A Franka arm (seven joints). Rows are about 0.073 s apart.
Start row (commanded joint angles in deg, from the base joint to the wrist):
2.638, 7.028, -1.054, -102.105, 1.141, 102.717, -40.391
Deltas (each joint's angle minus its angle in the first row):
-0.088, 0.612, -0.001, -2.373, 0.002, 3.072, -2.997
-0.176, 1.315, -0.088, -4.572, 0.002, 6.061, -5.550
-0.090, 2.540, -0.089, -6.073, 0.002, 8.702, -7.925
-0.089, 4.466, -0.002, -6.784, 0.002, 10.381, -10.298
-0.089, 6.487, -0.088, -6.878, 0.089, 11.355, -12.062
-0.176, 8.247, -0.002, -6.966, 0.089, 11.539, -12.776
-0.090, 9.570, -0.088, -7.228, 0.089, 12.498, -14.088
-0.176, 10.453, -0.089, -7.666, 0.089, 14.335, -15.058
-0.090, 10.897, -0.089, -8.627, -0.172, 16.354, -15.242
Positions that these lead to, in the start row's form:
2.550, 7.640, -1.055, -104.478, 1.143, 105.789, -43.388
2.462, 8.343, -1.142, -106.677, 1.143, 108.778, -45.941
2.548, 9.568, -1.143, -108.178, 1.143, 111.419, -48.316
2.549, 11.494, -1.056, -108.889, 1.143, 113.098, -50.689
2.549, 13.515, -1.142, -108.983, 1.230, 114.072, -52.453
2.462, 15.275, -1.056, -109.071, 1.230, 114.256, -53.167
2.548, 16.598, -1.142, -109.333, 1.230, 115.215, -54.479
2.462, 17.481, -1.143, -109.771, 1.230, 117.052, -55.449
2.548, 17.925, -1.143, -110.732, 0.969, 119.071, -55.633

